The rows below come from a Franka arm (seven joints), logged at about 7 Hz.
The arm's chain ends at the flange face. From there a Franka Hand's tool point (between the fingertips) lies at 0.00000 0.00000 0.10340 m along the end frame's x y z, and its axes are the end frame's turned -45 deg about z.
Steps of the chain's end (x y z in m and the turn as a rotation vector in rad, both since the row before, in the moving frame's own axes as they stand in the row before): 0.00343, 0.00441, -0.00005, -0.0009, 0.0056, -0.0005; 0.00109, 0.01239, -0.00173, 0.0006, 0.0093, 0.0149; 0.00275, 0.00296, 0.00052, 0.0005, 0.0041, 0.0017; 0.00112, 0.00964, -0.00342, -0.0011, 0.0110, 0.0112; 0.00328, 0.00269, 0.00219, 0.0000, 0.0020, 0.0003; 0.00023, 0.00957, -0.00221, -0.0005, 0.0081, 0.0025
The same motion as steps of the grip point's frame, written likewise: -0.00035, 0.00602, -0.00005, -0.0046, 0.0033, -0.0005; -0.00727, 0.01017, -0.00173, -0.0062, 0.0070, 0.0149; 0.00019, 0.00430, 0.00052, -0.0025, 0.0033, 0.0017; -0.00531, 0.00850, -0.00343, -0.0086, 0.0070, 0.0112; 0.00056, 0.00437, 0.00219, -0.0014, 0.0014, 0.0003; -0.00605, 0.00756, -0.00221, -0.0061, 0.0054, 0.0025
